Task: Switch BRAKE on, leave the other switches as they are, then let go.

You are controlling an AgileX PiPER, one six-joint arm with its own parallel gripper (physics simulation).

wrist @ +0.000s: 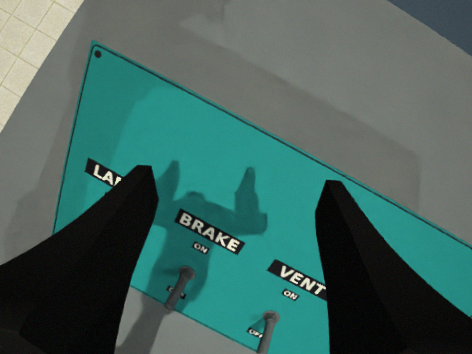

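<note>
The teal switch panel (210,150) lies in the middle of the wrist view. The BRAKE switch (179,289) is a grey lever under its black BRAKE label (210,231); it leans down toward its OFF mark, away from ON. The VENT switch (267,332) also leans down over its OFF mark, below the VENT label (300,279). The LAMP label (102,172) is partly covered by the left finger, and its switch is hidden. My gripper (236,190) is open, its fingertips wide apart above the panel, with the BRAKE and VENT levers showing in the gap between the fingers, touching neither.
The panel rests on a grey surface (300,60). A pale tiled area (25,45) shows at the upper left, and a dark blue area (440,20) at the upper right. The gripper's shadow falls on the panel around the BRAKE label.
</note>
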